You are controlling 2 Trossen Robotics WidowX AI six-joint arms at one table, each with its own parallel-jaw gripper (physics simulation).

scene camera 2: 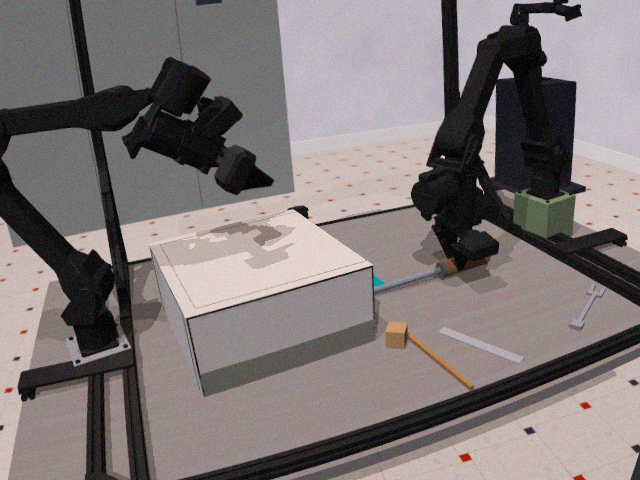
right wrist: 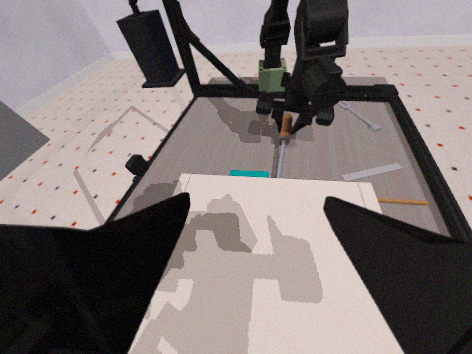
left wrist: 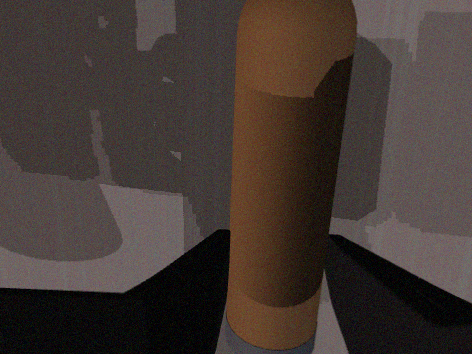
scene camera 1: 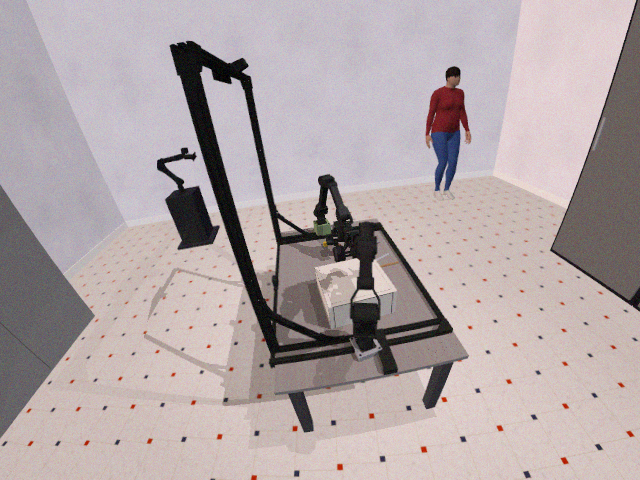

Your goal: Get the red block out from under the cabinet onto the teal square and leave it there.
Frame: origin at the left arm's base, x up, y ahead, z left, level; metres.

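Seen in the pictures: left gripper, fingertip midpoint: (scene camera 2: 455, 265) (right wrist: 285, 133) (left wrist: 277, 245); right gripper, fingertip midpoint: (scene camera 2: 258, 173) (right wrist: 256, 200) (scene camera 1: 347, 252); left arm's base, origin of the base link: (scene camera 2: 545, 193) (right wrist: 272, 64) (scene camera 1: 321, 222); right arm's base, origin of the base link: (scene camera 2: 97, 343) (scene camera 1: 365, 343).
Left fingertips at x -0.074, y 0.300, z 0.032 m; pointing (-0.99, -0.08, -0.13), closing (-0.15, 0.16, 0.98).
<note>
Pixels of each thing's top centre, then the offset from my left fingertips to it. "*": a spot on its surface instead.
- white cabinet, middle of its top: (right wrist: 262, 279) (scene camera 2: 249, 253) (scene camera 1: 352, 278) dx +0.111, dy +0.385, dz -0.067 m
- teal square, surface spot: (scene camera 2: 378, 281) (right wrist: 259, 173) * dx -0.024, dy +0.131, dz -0.075 m
- orange handle, middle of its top: (left wrist: 277, 228) (scene camera 2: 461, 254) (right wrist: 286, 124) dx +0.020, dy -0.014, dz +0.002 m
- tool's grey rod, surface spot: (scene camera 2: 408, 280) (right wrist: 283, 160) * dx -0.005, dy +0.105, dz -0.013 m
- orange cube, middle of its top: (scene camera 2: 396, 327) dx +0.005, dy +0.227, dz +0.119 m
- thin stick, middle of its top: (scene camera 2: 436, 356) (right wrist: 382, 199) dx -0.018, dy +0.207, dz +0.193 m
- flat grey strip, middle of its top: (scene camera 2: 479, 344) (right wrist: 372, 171) dx -0.023, dy +0.126, dz +0.204 m
- grey wrench, middle of its top: (scene camera 2: 588, 303) (right wrist: 358, 113) dx -0.016, dy -0.108, dz +0.241 m
- small yellow block, middle of its top: (scene camera 1: 325, 242) dx +0.001, dy -0.145, dz -0.057 m
The white cabinet (scene camera 1: 348, 284) (scene camera 2: 279, 335) (right wrist: 310, 207) stands on the table. The red block does not show in any view. Part of the teal square (scene camera 2: 378, 281) (right wrist: 249, 173) shows beside the cabinet, on the side toward the left arm. My left gripper (scene camera 2: 459, 264) (left wrist: 277, 245) (right wrist: 285, 133) is shut on the orange handle (left wrist: 285, 175) of a tool, low over the table. The tool's grey rod (scene camera 2: 408, 280) (right wrist: 281, 157) runs to the cabinet, where its far end is hidden. My right gripper (scene camera 2: 268, 181) (right wrist: 256, 200) is open and empty above the cabinet.
An orange cube (scene camera 2: 396, 335) with a thin stick (scene camera 2: 439, 361) (right wrist: 402, 201) lies near the cabinet. A flat grey strip (scene camera 2: 480, 344) (right wrist: 372, 172) and a grey wrench (scene camera 2: 586, 308) (right wrist: 361, 116) lie farther along. A small yellow block (scene camera 1: 325, 243) is near the left arm. Black rails edge the table.
</note>
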